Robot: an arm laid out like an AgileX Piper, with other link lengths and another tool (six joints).
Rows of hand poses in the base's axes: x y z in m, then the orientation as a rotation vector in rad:
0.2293 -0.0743 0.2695 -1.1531 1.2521 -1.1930
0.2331 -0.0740 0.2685 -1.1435 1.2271 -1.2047
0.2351 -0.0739 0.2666 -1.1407 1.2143 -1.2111
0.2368 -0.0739 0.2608 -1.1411 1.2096 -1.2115
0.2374 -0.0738 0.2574 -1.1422 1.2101 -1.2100
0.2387 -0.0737 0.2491 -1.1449 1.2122 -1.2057
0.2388 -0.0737 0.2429 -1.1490 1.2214 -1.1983
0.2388 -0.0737 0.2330 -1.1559 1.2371 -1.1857
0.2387 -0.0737 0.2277 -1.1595 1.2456 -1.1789
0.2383 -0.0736 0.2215 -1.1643 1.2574 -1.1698
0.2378 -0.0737 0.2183 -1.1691 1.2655 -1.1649
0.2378 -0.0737 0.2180 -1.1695 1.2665 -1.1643
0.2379 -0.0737 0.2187 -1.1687 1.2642 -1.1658
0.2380 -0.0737 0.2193 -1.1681 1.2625 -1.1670
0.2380 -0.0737 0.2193 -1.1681 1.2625 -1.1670
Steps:
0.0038 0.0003 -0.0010 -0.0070 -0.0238 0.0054
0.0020 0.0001 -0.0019 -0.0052 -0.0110 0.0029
0.0017 0.0000 -0.0058 -0.0016 -0.0028 0.0026
0.0006 0.0001 -0.0034 0.0004 0.0013 0.0009
0.0013 0.0001 -0.0083 0.0015 0.0038 0.0021
0.0001 0.0000 -0.0062 0.0041 0.0097 0.0001
0.0000 0.0000 -0.0099 0.0070 0.0166 0.0001
-0.0001 0.0000 -0.0053 0.0038 0.0089 0.0000
-0.0004 0.0001 -0.0062 0.0052 0.0122 -0.0003
-0.0005 -0.0001 -0.0032 0.0018 0.0090 -0.0007
0.0000 0.0000 -0.0003 0.0003 0.0010 -0.0001
0.0001 0.0000 0.0007 -0.0009 -0.0022 0.0003
0.0001 0.0000 0.0006 -0.0007 -0.0017 0.0001
0.0000 0.0000 0.0000 0.0000 0.0000 0.0000

